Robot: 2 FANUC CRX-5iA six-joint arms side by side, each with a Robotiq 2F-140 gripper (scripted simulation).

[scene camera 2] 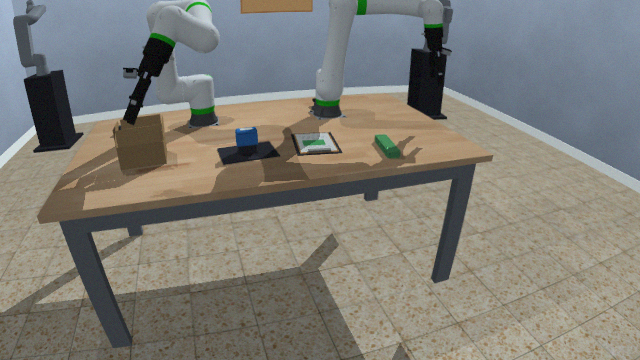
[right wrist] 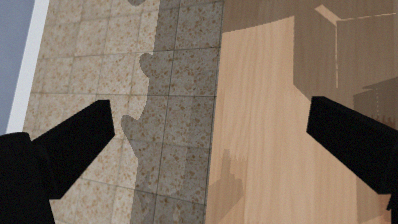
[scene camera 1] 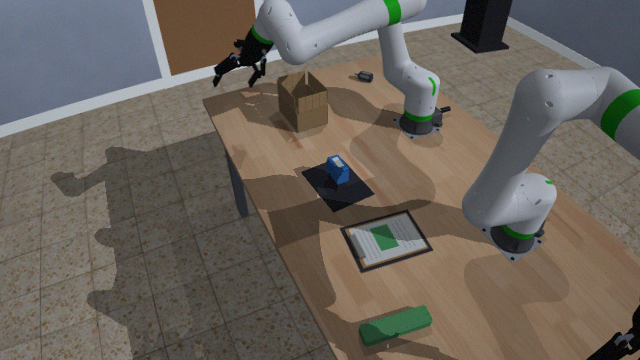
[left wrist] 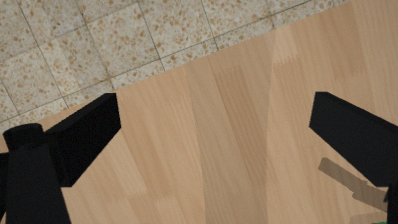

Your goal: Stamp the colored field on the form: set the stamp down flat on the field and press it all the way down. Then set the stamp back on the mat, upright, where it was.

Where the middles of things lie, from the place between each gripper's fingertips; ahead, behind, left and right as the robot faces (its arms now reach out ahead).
The dark mat [scene camera 1: 357, 190] lies 39 cm to the left of my right hand [scene camera 2: 128, 122], 27 cm behind it and 26 cm below it.
The dark mat is 95 cm to the right of my left hand, 24 cm below it and 24 cm ahead of it.
